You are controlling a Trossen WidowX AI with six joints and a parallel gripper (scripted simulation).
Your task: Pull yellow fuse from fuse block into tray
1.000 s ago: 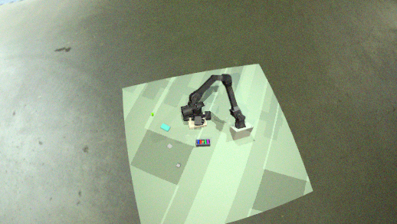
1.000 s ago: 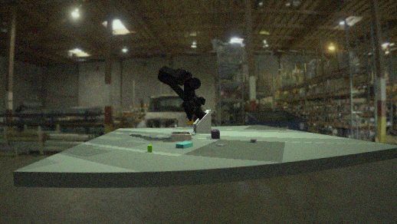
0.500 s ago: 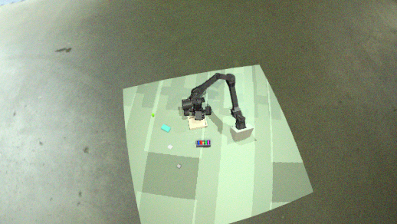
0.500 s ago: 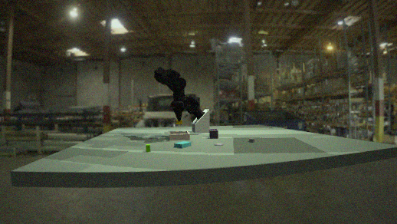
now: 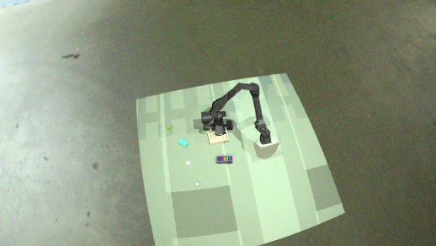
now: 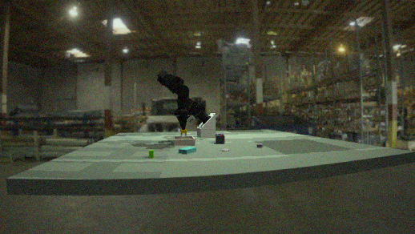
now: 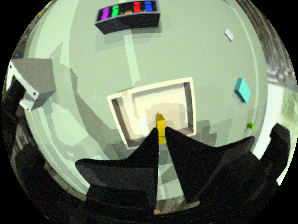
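Now: the beige tray 7 cm below my gripper tip. From my gripper tip the other things lie so: cyan block (24 cm ahead, 6 cm below); green cube (33 cm ahead, 13 cm to the right, 6 cm below).
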